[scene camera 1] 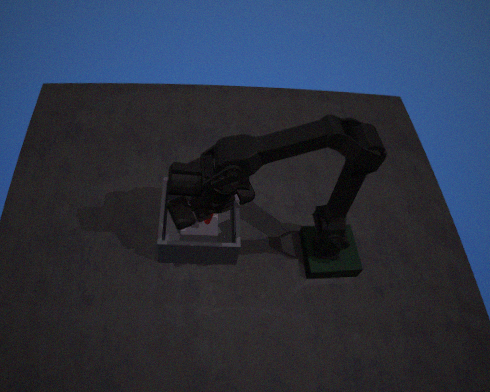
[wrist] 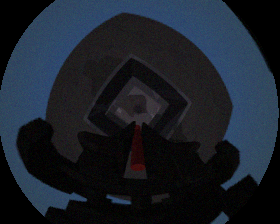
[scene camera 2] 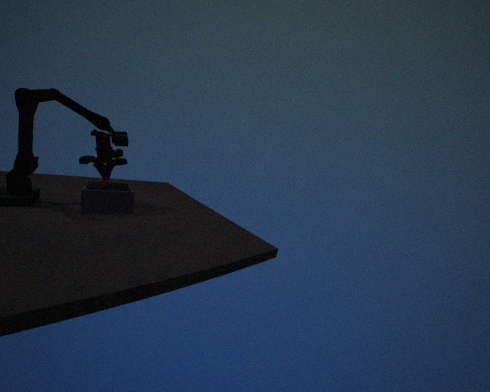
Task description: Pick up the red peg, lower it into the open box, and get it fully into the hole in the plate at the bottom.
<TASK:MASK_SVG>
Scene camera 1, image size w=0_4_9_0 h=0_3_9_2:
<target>my gripper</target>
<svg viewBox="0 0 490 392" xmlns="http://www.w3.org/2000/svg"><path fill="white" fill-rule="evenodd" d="M250 181L249 190L238 189L225 202L212 200L207 195L206 190L202 192L200 197L190 196L189 202L187 202L184 196L169 201L167 208L176 228L182 230L195 224L196 221L192 211L194 211L197 220L202 222L211 218L210 214L224 213L233 208L231 202L236 199L233 196L237 194L240 200L240 205L252 201L255 198L255 191ZM201 156L189 162L188 164L200 164Z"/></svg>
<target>pale plate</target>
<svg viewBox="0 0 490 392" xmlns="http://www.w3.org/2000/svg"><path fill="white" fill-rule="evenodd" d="M192 211L196 222L181 230L181 242L217 243L218 213L213 214L209 224L205 224L204 221L199 222L194 211Z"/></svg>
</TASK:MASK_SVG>
